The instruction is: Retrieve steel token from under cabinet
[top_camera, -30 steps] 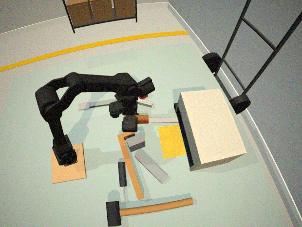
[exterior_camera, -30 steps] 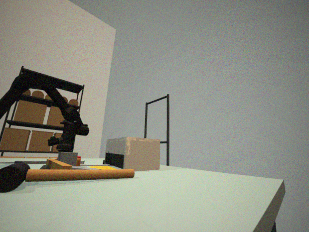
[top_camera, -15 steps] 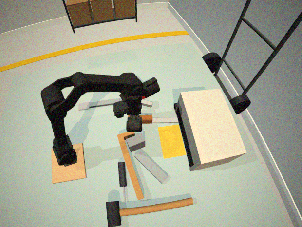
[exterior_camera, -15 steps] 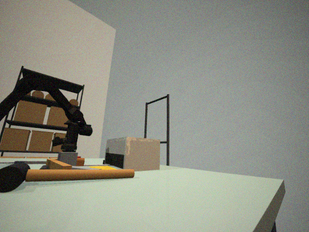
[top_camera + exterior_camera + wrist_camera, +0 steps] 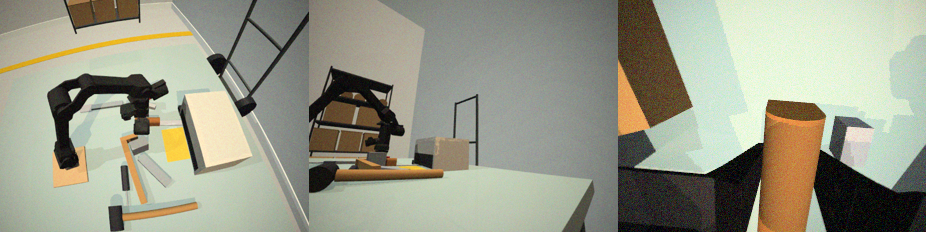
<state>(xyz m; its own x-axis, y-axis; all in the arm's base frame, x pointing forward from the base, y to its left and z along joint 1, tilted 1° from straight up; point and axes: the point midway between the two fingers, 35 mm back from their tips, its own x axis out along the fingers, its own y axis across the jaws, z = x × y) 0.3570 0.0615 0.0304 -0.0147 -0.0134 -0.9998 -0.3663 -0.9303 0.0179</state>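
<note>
My gripper tip is 4 cm to the right of the small grey block. Round my gripper tip: grey bar (22 cm to the right, 3 cm behind); then white bar (8 cm to the left, 6 cm ahead); then red cube (13 cm to the left, 7 cm ahead, 1 cm above).
</note>
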